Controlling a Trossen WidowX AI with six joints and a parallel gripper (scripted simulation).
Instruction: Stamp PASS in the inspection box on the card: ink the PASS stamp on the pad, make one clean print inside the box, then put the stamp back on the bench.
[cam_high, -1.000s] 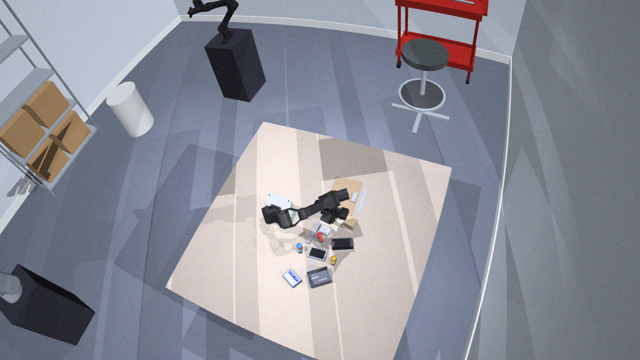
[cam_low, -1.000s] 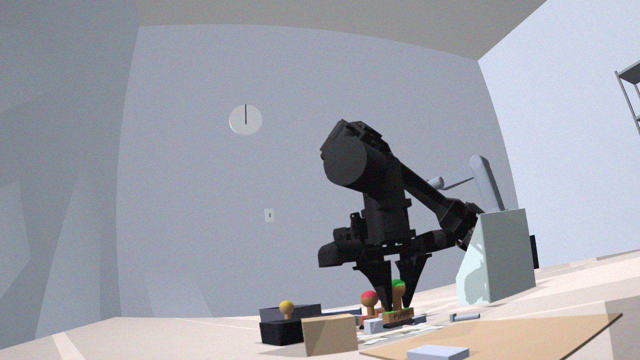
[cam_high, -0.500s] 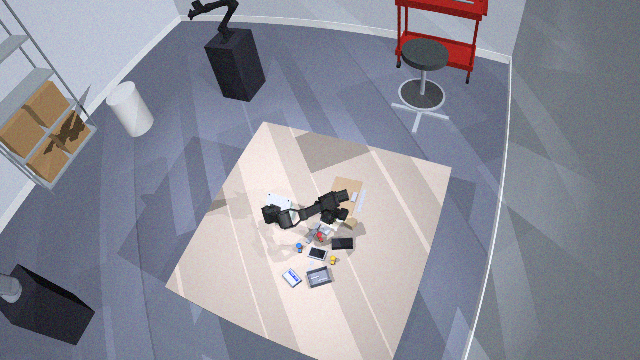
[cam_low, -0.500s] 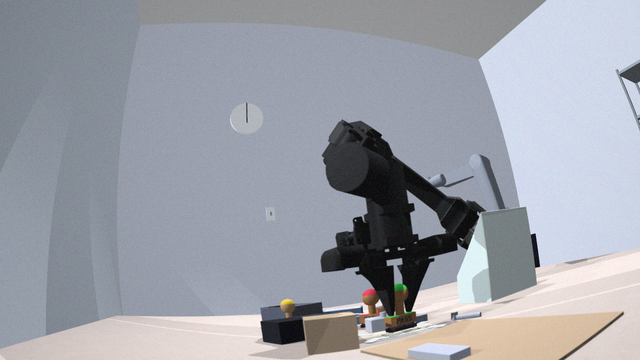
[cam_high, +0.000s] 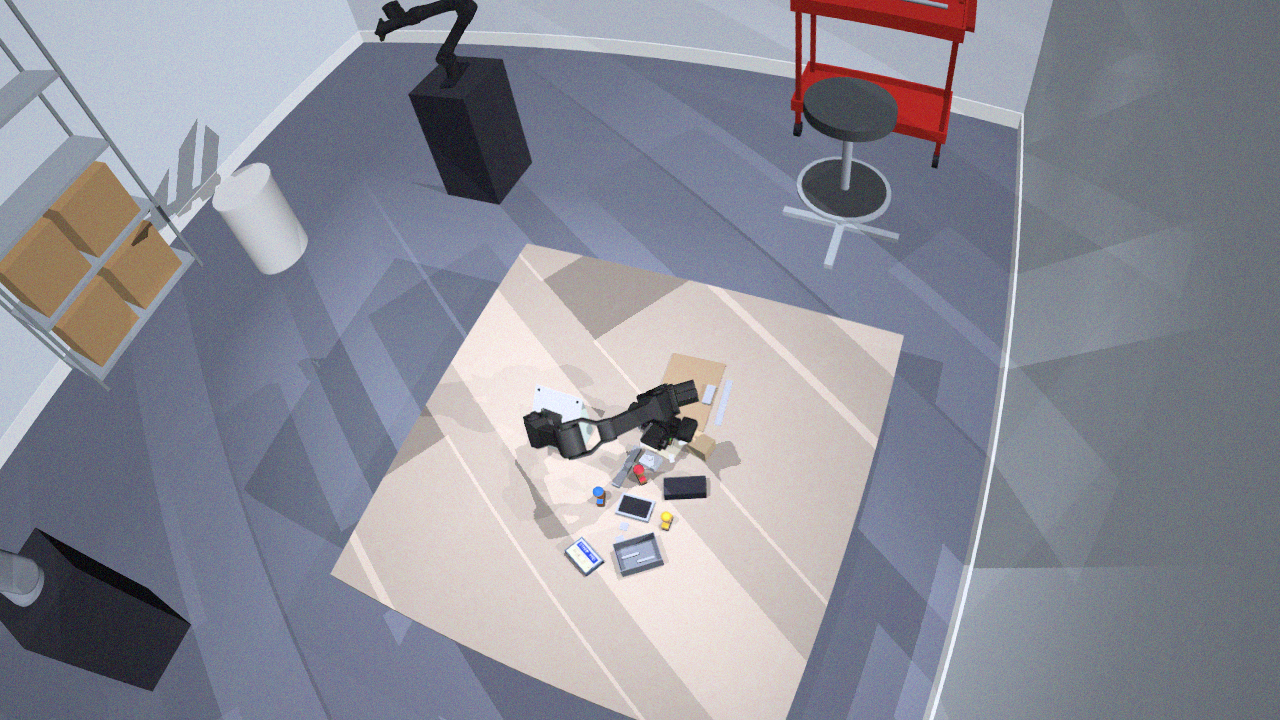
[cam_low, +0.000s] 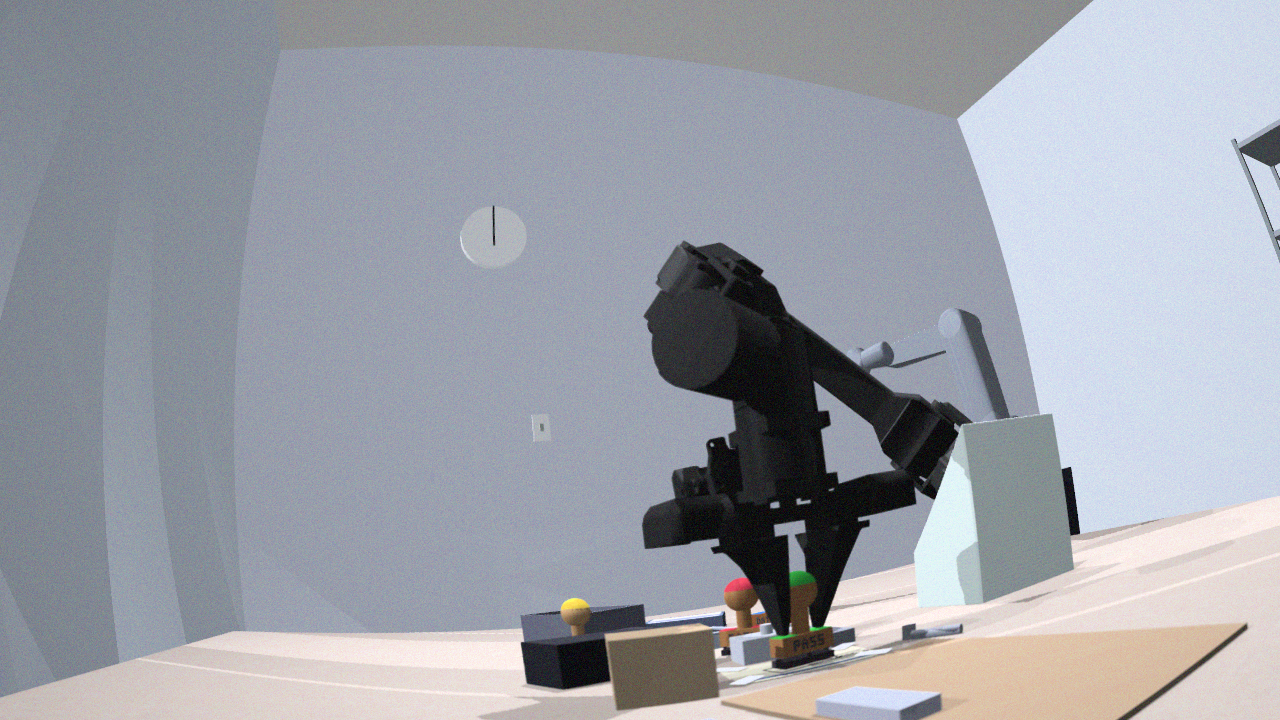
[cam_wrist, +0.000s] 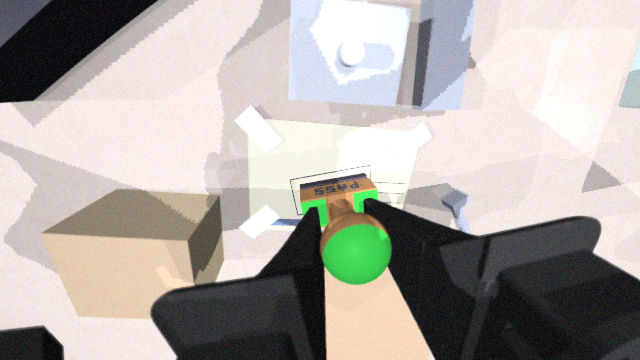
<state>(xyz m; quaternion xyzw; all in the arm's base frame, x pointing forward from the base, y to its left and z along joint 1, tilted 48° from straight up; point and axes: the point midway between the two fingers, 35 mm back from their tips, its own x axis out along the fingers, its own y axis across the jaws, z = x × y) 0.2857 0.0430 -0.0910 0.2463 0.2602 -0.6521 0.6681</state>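
The inspection card lies 1 cm to the right of my gripper tip and 3 cm below it. From my gripper tip the other things lie so: red-knobbed stamp (1 cm behind, 13 cm to the right, 1 cm below); tan block (10 cm ahead, 1 cm to the left); black box (11 cm ahead, 12 cm to the right, 1 cm below).
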